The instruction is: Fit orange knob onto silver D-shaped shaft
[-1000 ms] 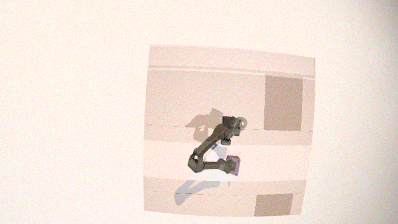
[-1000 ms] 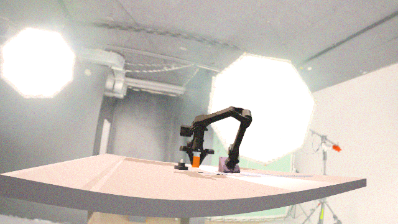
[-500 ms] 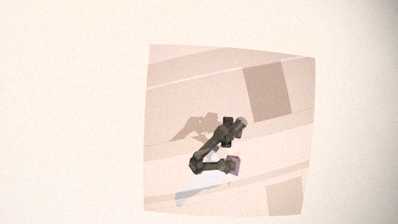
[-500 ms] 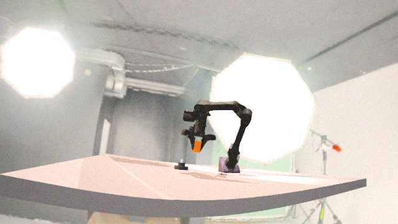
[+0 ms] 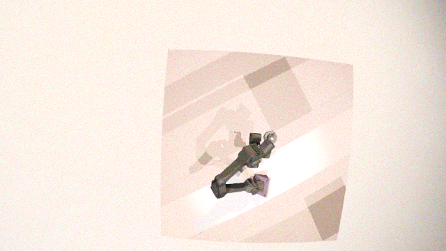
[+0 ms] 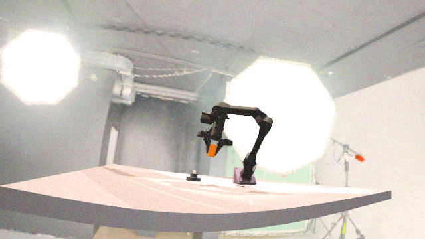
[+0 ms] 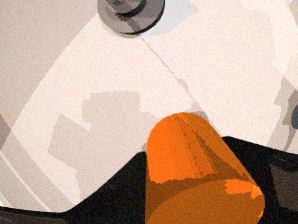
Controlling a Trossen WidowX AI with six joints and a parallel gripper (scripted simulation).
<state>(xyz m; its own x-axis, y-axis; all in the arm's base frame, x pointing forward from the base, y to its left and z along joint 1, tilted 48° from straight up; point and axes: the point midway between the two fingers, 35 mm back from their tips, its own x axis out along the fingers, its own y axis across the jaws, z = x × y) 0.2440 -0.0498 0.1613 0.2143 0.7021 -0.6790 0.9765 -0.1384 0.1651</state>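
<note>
Right now my gripper tip is 10 mm past the orange knob and 30 mm below it. Round my gripper tip: dark round pedestal 50 mm ahead, 130 mm to the right, 120 mm below.
</note>
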